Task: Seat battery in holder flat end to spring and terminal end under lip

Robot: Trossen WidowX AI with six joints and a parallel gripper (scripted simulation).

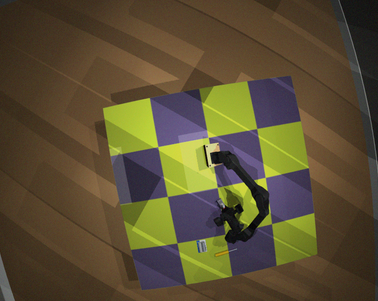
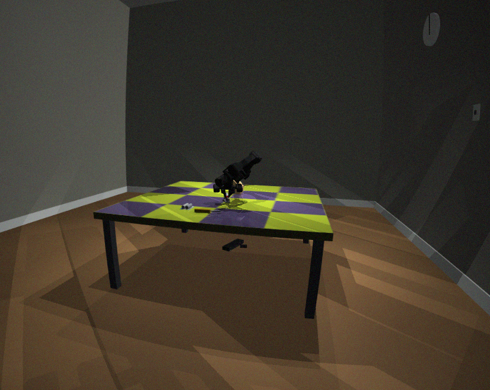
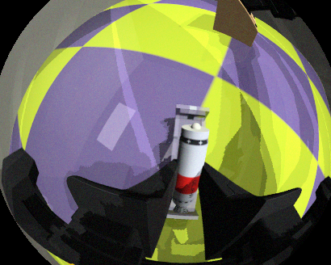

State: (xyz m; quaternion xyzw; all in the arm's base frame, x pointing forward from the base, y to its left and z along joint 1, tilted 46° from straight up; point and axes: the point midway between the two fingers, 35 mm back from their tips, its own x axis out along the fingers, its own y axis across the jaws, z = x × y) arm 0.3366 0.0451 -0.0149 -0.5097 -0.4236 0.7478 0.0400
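My gripper tip is 1 cm below the battery. Also, from my gripper tip: yellow-handled screwdriver (33 cm ahead, 2 cm to the right, 1 cm below); then blister pack of spare cells (26 cm ahead, 18 cm to the right, 2 cm below); then black remote (29 cm ahead, 21 cm below, 12 cm to the left).
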